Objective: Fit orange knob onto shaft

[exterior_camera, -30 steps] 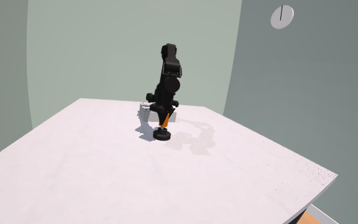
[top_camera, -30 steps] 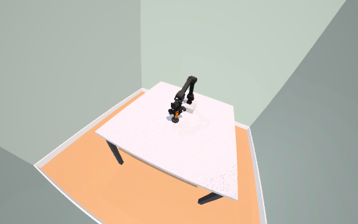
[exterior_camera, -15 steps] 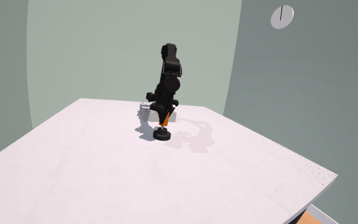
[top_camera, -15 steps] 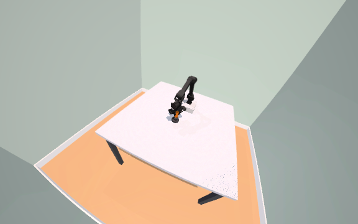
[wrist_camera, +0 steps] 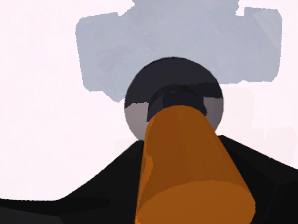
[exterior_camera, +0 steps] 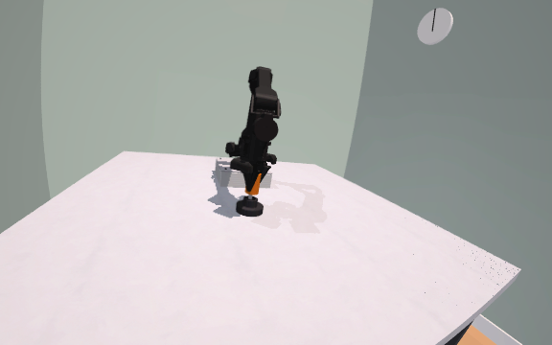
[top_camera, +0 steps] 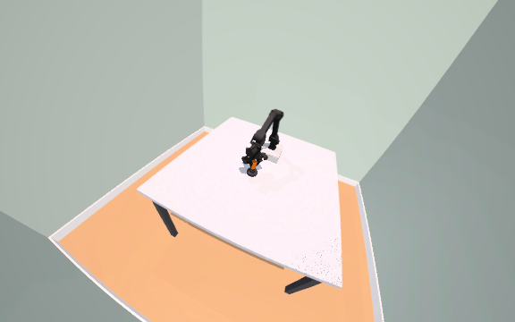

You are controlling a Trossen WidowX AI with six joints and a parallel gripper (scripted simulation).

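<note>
The dark round pedestal lies 40 mm below my gripper tip. Round my gripper tip: orange knob: 30 mm above.
</note>
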